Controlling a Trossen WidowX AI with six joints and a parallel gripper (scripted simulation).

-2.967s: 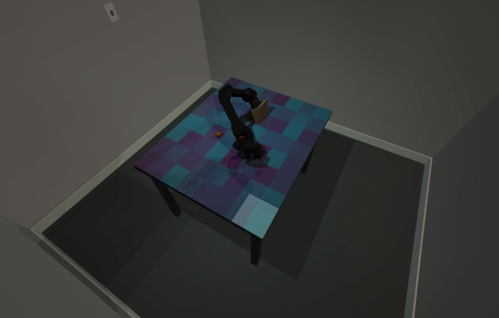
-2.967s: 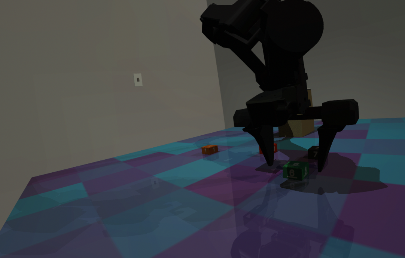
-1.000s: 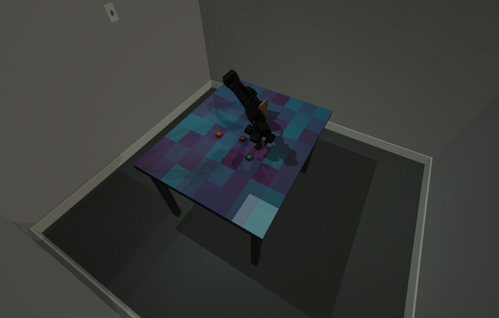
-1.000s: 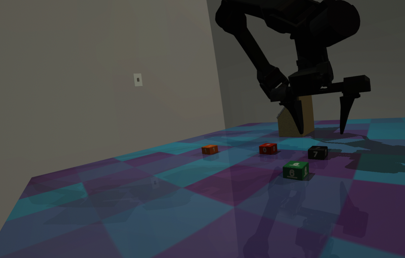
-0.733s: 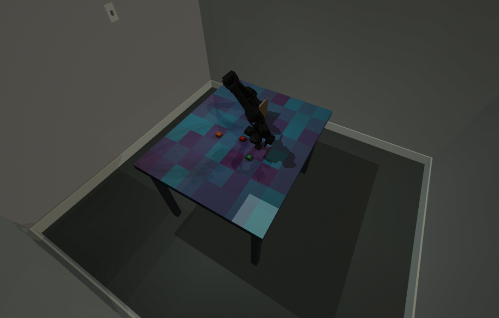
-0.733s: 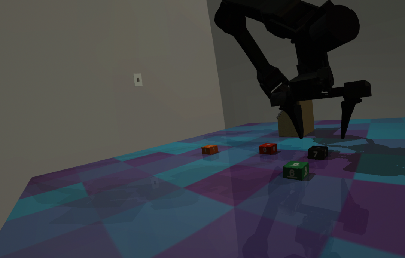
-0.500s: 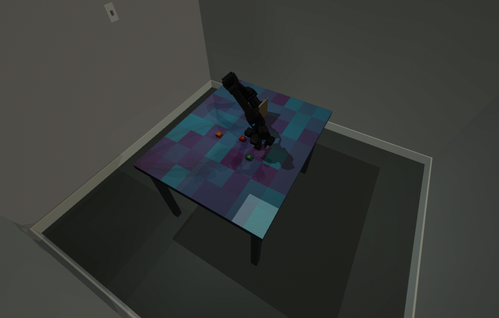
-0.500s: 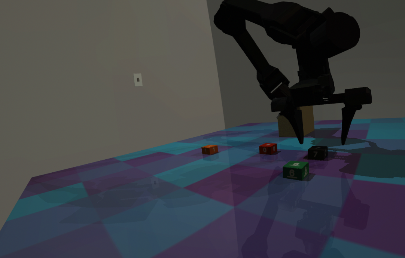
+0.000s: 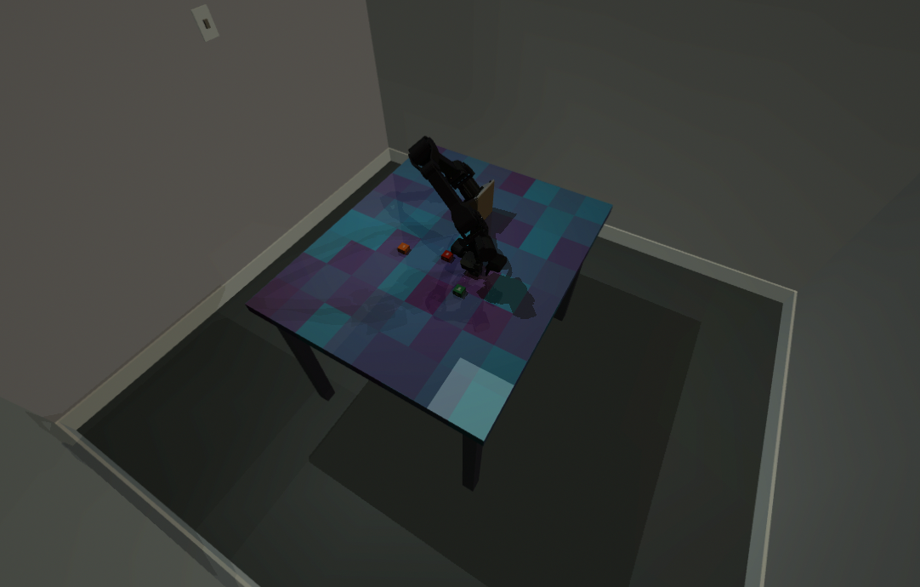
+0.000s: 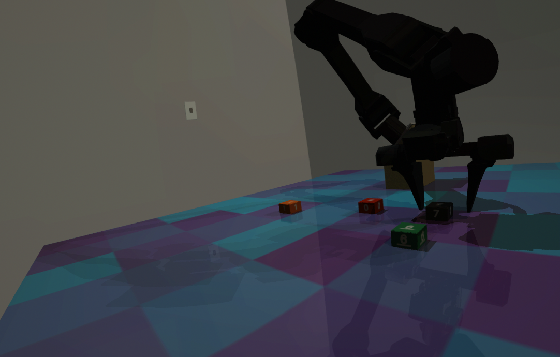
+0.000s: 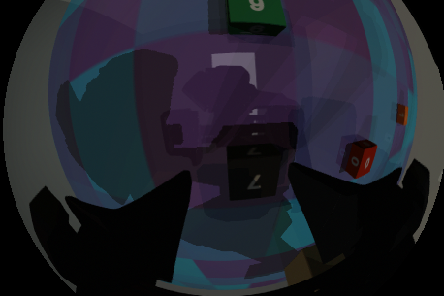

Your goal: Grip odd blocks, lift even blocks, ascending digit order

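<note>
My gripper tip is 110 mm short of the green block and 10 mm to the left of it. Also, from my gripper tip: orange block (60 mm ahead, 290 mm to the right); then black block (10 mm to the right); then red block (130 mm to the right).
</note>
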